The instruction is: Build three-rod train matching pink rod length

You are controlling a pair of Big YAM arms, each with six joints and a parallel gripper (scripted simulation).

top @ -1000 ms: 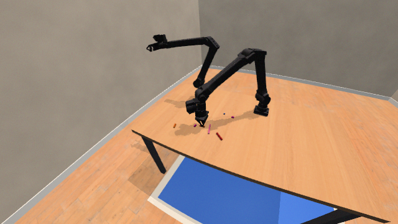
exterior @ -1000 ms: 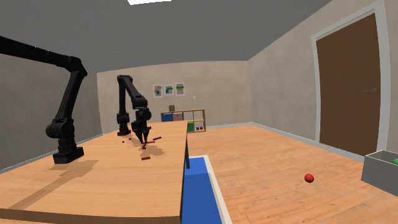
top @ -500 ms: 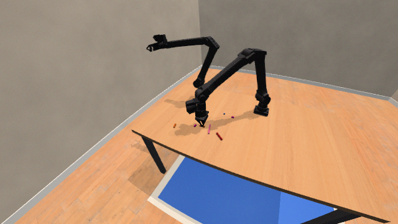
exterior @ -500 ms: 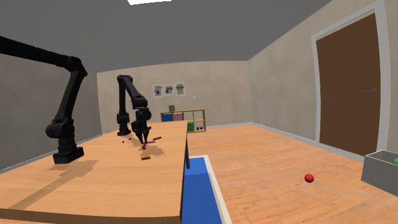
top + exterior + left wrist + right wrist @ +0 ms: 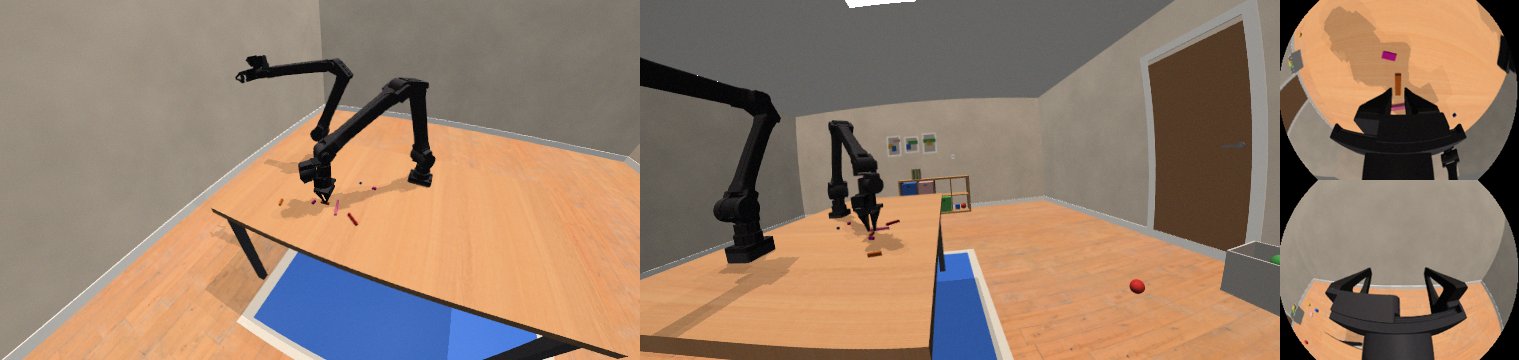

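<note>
The pink rod is 6 cm to the left of my left hand and 2 cm below it. Also, from my left hand: tiny blue rod 20 cm behind, 9 cm to the left, 2 cm below; then red rod 4 cm ahead, 15 cm to the left, 2 cm below.
</note>
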